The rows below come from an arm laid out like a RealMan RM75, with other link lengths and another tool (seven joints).
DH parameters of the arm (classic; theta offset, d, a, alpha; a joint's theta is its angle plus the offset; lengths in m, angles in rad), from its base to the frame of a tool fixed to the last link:
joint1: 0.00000 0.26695 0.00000 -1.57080
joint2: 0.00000 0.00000 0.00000 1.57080
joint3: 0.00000 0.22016 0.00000 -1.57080
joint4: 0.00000 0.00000 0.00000 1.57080
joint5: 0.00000 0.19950 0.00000 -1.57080
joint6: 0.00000 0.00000 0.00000 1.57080
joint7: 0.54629 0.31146 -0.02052 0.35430
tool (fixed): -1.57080 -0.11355 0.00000 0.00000
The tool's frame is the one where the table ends.
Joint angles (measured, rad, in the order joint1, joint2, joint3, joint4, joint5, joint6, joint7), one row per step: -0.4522 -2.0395 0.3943 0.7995 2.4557 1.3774 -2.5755; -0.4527 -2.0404 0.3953 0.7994 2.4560 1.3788 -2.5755; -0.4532 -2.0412 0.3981 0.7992 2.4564 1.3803 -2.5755; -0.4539 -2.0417 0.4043 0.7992 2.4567 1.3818 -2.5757; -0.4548 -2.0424 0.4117 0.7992 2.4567 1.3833 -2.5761; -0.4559 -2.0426 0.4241 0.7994 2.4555 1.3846 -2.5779; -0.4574 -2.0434 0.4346 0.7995 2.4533 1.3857 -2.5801; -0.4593 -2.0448 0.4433 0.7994 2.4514 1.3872 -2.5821; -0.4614 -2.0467 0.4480 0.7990 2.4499 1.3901 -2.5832; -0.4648 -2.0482 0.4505 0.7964 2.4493 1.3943 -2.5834; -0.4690 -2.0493 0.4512 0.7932 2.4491 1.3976 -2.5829; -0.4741 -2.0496 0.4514 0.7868 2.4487 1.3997 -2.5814; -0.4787 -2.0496 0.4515 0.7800 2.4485 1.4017 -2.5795
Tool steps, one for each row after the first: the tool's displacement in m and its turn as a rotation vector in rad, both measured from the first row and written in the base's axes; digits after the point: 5 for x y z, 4 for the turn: 0.00055 -0.00023 -0.00060 -0.0025 -0.0012 -0.0013; 0.00116 -0.00059 -0.00141 -0.0065 -0.0017 -0.0033; 0.00191 -0.00099 -0.00243 -0.0129 -0.0006 -0.0070; 0.00287 -0.00137 -0.00366 -0.0202 0.0005 -0.0113; 0.00416 -0.00166 -0.00511 -0.0300 0.0028 -0.0173; 0.00575 -0.00165 -0.00654 -0.0377 0.0030 -0.0226; 0.00753 -0.00164 -0.00809 -0.0449 0.0019 -0.0276; 0.00944 -0.00173 -0.00953 -0.0507 -0.0016 -0.0320; 0.01164 -0.00190 -0.01113 -0.0574 -0.0069 -0.0368; 0.01371 -0.00171 -0.01246 -0.0626 -0.0118 -0.0416; 0.01577 -0.00141 -0.01403 -0.0679 -0.0174 -0.0464; 0.01757 -0.00131 -0.01555 -0.0734 -0.0226 -0.0508
